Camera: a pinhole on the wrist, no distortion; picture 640 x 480 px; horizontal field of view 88.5 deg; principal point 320.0 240.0 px. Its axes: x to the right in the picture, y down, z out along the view. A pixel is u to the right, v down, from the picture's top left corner.
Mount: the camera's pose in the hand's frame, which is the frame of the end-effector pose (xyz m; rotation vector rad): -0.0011 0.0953 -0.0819 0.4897 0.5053 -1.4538
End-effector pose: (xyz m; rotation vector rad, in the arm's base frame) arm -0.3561 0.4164 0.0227 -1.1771 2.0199 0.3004
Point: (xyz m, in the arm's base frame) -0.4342 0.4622 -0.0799
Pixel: 48.1 453.8
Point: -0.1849 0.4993 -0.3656
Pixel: 195.9 363.6
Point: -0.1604 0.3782 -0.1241
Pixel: 367.0 297.3
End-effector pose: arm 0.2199 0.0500 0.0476 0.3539 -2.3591 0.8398
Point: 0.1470 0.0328 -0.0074
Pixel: 209.1 288.0
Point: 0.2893 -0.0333 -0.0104
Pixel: 384.6 91.1
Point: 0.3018 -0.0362 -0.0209
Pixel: 382.9 67.9
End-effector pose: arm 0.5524 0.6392 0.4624 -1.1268 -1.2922 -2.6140
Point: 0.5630 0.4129 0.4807
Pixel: behind the camera
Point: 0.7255 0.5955 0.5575
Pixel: outside the picture
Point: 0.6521 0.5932 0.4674
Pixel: outside the picture
